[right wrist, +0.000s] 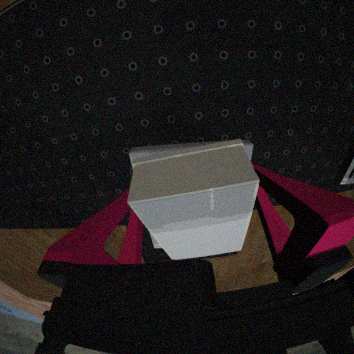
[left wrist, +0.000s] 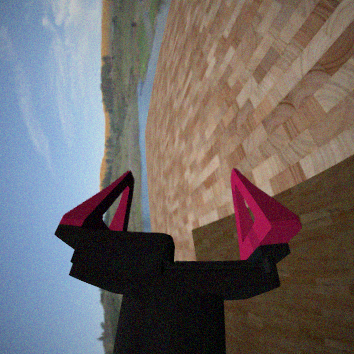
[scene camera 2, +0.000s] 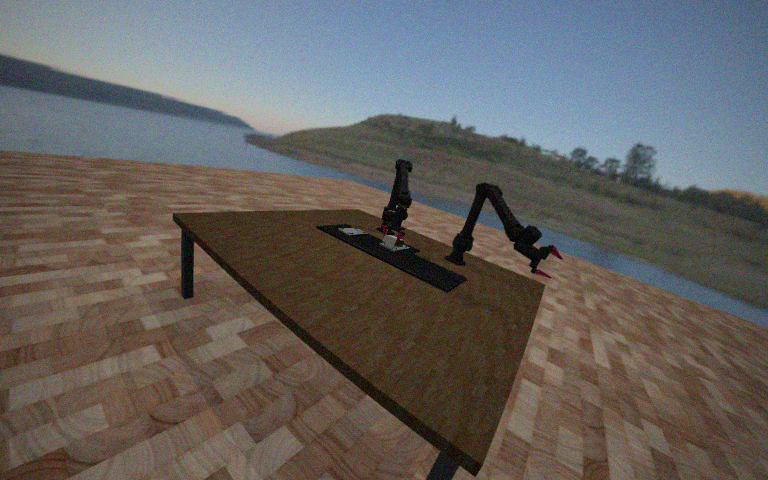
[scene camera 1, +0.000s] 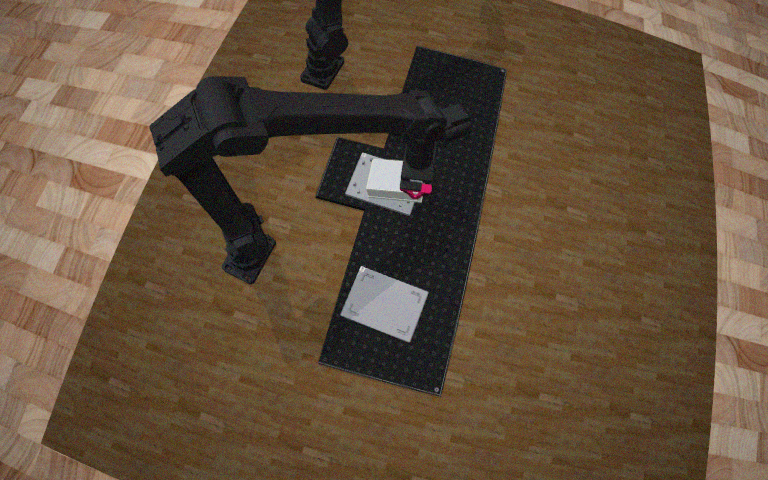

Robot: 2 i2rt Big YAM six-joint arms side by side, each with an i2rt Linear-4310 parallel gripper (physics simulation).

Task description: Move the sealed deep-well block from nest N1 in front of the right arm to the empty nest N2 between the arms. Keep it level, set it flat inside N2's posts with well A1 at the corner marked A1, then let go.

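Frame: origin at the left arm's base, x ahead, y left, z up, level; metres.
Seen in the pictures: left gripper, fingertip midpoint: (left wrist: 180, 173) (scene camera 2: 556, 268); right gripper, fingertip midpoint: (right wrist: 191, 179) (scene camera 2: 390, 240) (scene camera 1: 416, 182); left arm's base, link origin: (scene camera 2: 454, 261) (scene camera 1: 322, 70); right arm's base, link origin: (scene camera 2: 385, 232) (scene camera 1: 249, 255).
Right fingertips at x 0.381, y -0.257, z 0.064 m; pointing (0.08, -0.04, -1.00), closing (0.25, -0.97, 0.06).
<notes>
Offsets run from my right fingertips to a thing's top centre. Level surfaces: height alone.
The white deep-well block @(0.011 m right, 0.046 m back, 0.026 m up) (scene camera 1: 384, 177) (scene camera 2: 390, 242) (right wrist: 195, 175) is between the fingers of my right gripper (scene camera 1: 417, 182) (scene camera 2: 393, 234) (right wrist: 191, 179), which is shut on it. The block is over the light grey nest N2 @(0.012 m right, 0.073 m back, 0.030 m down) (scene camera 1: 355, 189) (right wrist: 248, 146) and looks slightly turned against its plate. Any gap beneath it, its exact level and well A1 cannot be made out. Some posts show beside it in scene camera 1. Nest N1 @(0.284 m right, 0.043 m ahead, 0.034 m down) (scene camera 1: 385, 304) (scene camera 2: 352, 231) is a bare light plate with corner brackets. My left gripper (scene camera 2: 555, 266) (left wrist: 180, 173) is open and empty, away from both nests.
Both nests are on a black perforated board @(0.051 m down) (scene camera 1: 407, 243) (scene camera 2: 436, 274) (right wrist: 175, 65) on the brown wooden table @(0.065 m down) (scene camera 1: 566, 254) (scene camera 2: 351, 316). My right forearm (scene camera 1: 334, 113) reaches across above the board. My left gripper hangs out near the table's right edge in scene camera 2.
</notes>
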